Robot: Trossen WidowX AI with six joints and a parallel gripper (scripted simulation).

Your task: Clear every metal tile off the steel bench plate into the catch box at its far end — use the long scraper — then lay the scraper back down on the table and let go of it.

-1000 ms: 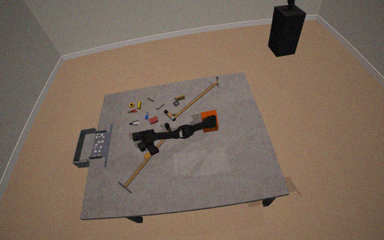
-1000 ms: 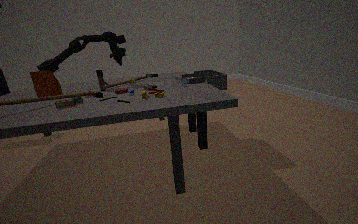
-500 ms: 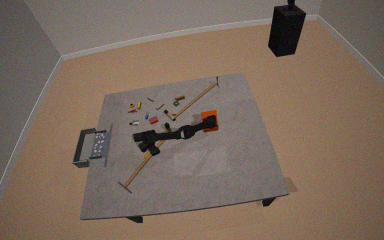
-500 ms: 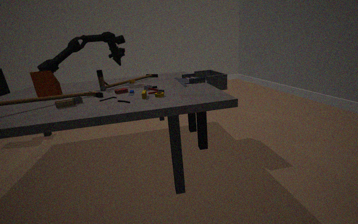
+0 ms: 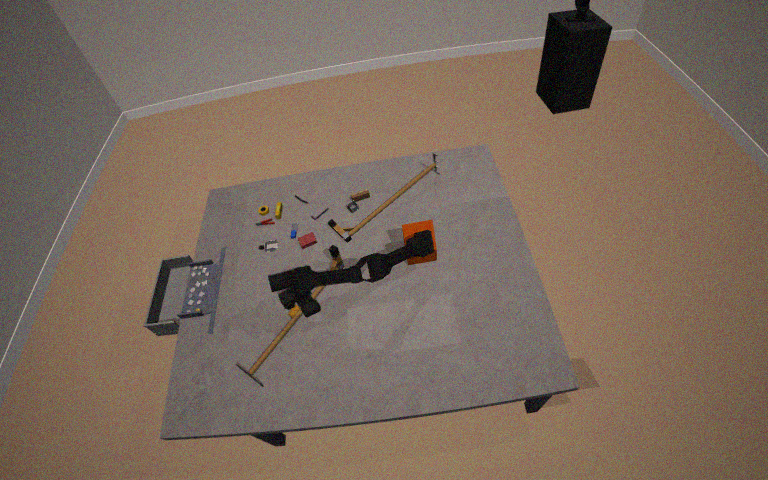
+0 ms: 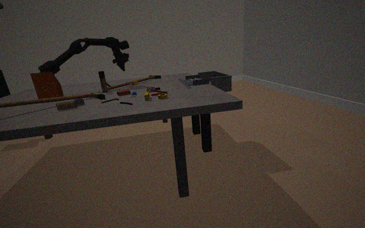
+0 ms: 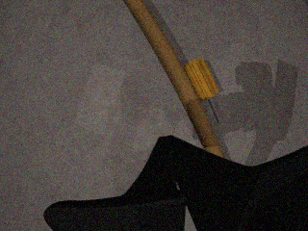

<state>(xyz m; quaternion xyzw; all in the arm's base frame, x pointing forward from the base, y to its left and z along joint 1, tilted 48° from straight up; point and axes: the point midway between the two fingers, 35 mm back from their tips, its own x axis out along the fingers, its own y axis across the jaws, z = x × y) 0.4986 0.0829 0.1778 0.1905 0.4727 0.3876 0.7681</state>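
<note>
Right now the long scraper is 5 cm below my gripper tip, 5 cm ahead of it and 2 cm to the right of it. Also, from my gripper tip: blue piece (48 cm to the right, 11 cm below, 5 cm ahead); then yellow screwdriver (10 cm below, 6 cm ahead, 5 cm to the right); then red block (40 cm to the right, 10 cm below, 1 cm behind).
</note>
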